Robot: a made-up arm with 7 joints. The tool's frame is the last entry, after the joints. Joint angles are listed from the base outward.
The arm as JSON. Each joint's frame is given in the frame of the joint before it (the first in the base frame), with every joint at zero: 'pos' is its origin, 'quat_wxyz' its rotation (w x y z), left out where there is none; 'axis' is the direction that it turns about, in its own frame. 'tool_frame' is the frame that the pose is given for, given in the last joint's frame.
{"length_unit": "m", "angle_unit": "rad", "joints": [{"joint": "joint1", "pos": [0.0, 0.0, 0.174], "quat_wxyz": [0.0, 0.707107, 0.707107, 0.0], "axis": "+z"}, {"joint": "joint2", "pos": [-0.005, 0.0, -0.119], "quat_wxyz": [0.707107, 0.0, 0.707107, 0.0], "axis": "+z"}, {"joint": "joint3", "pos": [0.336, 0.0, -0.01], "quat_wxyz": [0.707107, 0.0, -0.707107, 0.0], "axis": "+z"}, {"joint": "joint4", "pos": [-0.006, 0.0, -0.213], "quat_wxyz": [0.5, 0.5, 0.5, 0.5], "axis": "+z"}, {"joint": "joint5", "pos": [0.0, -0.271, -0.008], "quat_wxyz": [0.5, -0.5, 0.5, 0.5], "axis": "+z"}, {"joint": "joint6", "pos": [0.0, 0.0, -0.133], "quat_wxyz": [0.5, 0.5, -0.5, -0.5], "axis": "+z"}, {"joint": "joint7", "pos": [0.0, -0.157, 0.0], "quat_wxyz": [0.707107, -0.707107, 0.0, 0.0], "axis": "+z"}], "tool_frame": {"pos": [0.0, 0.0, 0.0]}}
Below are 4 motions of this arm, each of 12 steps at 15 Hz.
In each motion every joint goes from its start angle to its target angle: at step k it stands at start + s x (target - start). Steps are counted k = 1, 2, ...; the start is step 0. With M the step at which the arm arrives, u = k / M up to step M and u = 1 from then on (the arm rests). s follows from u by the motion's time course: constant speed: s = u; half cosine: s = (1 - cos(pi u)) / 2; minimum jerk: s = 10 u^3 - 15 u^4 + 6 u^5.
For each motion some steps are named. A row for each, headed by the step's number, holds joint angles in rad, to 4 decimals.
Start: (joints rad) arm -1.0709 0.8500 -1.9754 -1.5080 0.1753 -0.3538 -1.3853
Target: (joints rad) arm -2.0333 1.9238 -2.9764 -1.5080 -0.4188 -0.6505 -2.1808
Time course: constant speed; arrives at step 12
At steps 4, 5, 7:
4: -1.3917 1.2079 -2.3091 -1.5080 -0.0227 -0.4527 -1.6505
5: -1.4719 1.2974 -2.3925 -1.5080 -0.0722 -0.4774 -1.7168
7: -1.6323 1.4764 -2.5593 -1.5080 -0.1713 -0.5269 -1.8493

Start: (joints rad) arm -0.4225 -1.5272 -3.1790 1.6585 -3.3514 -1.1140 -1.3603
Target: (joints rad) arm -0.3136 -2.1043 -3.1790 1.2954 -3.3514 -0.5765 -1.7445
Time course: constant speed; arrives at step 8
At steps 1, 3, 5, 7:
1: -0.4089 -1.5993 -3.1790 1.6131 -3.3514 -1.0468 -1.4083
3: -0.3817 -1.7436 -3.1790 1.5223 -3.3514 -0.9124 -1.5044
5: -0.3544 -1.8879 -3.1790 1.4316 -3.3514 -0.7781 -1.6004
7: -0.3272 -2.0322 -3.1790 1.3408 -3.3514 -0.6437 -1.6965

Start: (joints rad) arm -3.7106 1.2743 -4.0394 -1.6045 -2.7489 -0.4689 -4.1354
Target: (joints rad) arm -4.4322 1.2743 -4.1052 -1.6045 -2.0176 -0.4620 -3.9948
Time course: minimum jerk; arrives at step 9
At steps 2, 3, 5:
2: -3.7657 1.2743 -4.0444 -1.6045 -2.6930 -0.4684 -4.1247
3: -3.8620 1.2743 -4.0532 -1.6045 -2.5954 -0.4675 -4.1059
5: -4.1460 1.2743 -4.0791 -1.6045 -2.3077 -0.4647 -4.0506

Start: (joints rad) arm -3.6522 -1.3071 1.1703 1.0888 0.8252 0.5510 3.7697
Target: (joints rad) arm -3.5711 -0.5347 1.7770 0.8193 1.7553 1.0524 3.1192
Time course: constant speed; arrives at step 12
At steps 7, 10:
7: -3.6049 -0.8565 1.5242 0.9316 1.3678 0.8435 3.3902
10: -3.5846 -0.6634 1.6759 0.8642 1.6003 0.9688 3.2276

